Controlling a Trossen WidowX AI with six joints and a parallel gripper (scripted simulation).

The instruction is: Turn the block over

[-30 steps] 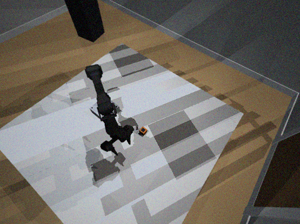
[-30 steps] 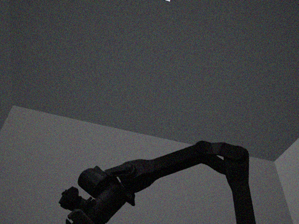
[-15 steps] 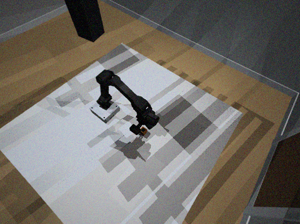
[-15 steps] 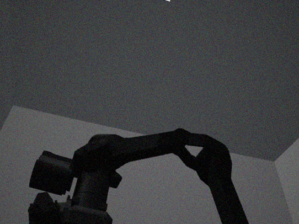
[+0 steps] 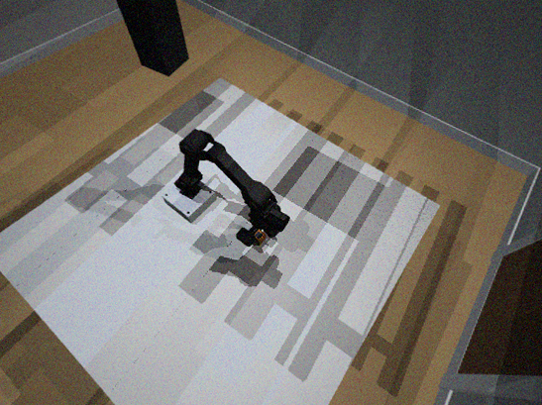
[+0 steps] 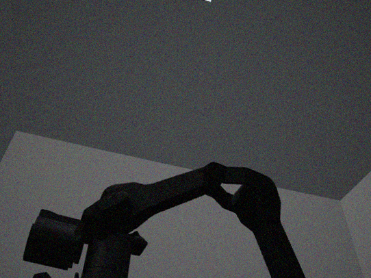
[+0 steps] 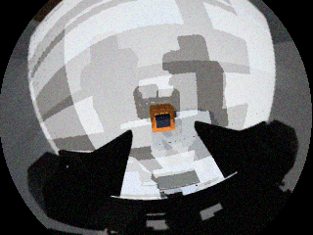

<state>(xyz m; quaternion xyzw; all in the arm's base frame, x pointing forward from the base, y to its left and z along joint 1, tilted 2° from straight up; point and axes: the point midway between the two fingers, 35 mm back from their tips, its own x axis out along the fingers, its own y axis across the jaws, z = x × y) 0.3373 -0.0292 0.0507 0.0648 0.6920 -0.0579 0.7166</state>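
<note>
Right now the orange block is 40 mm below my gripper tip.
</note>
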